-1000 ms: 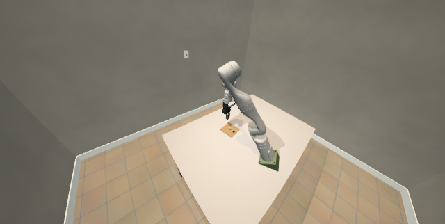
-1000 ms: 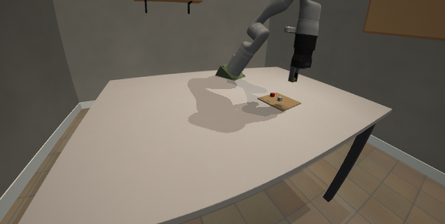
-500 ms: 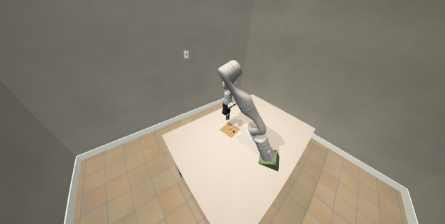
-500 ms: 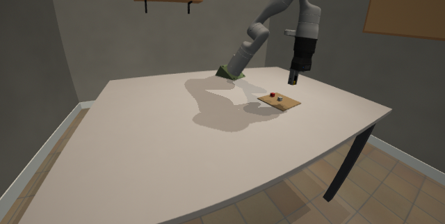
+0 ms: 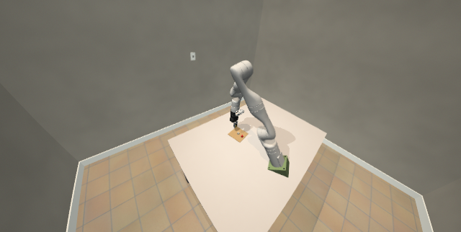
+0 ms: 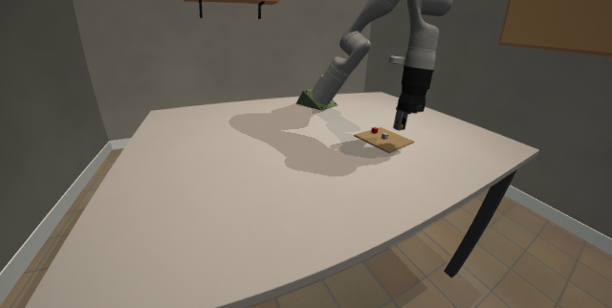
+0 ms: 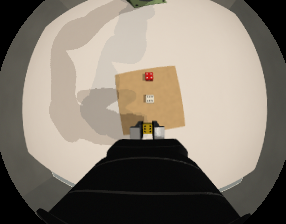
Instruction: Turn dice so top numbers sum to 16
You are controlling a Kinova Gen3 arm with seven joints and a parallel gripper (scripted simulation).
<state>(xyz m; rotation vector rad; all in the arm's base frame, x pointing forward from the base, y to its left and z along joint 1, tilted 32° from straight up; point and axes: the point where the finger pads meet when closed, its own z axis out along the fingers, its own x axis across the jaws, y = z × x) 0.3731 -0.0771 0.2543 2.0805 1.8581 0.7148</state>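
The white die lies 6 cm below my hand, 5 cm behind it and 1 cm to the left of it. From my hand the other things lie so: tan mat (7 cm below, 5 cm behind, 1 cm to the left); red die (10 cm behind, 6 cm below, 1 cm to the left); yellow die (1 cm below).
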